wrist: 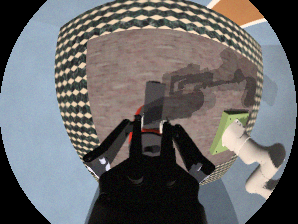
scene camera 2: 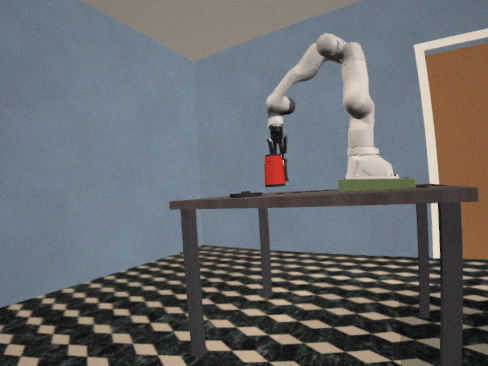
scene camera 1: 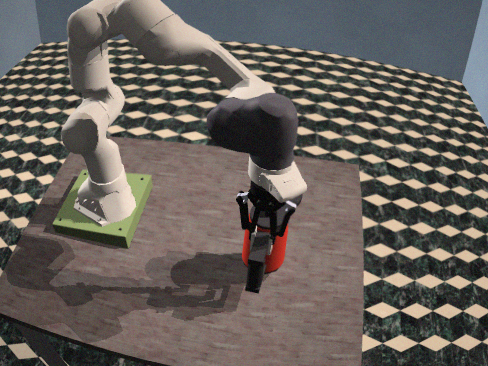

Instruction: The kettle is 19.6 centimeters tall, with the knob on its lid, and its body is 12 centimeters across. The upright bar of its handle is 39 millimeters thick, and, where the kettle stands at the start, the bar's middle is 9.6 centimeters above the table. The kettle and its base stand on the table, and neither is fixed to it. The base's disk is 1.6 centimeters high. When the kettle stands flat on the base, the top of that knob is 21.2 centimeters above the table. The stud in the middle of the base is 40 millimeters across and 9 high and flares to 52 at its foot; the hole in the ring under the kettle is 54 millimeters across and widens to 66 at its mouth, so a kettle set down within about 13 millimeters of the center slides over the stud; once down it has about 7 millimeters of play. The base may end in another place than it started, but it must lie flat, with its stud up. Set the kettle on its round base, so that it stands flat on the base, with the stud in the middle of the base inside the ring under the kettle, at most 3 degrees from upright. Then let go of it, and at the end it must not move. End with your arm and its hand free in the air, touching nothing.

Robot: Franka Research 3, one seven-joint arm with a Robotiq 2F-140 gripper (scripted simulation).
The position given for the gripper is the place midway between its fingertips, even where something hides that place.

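Note:
Scene camera 1 shows the gripper [scene camera 1: 261, 249], and the wrist view shows the gripper too [wrist: 152, 112].

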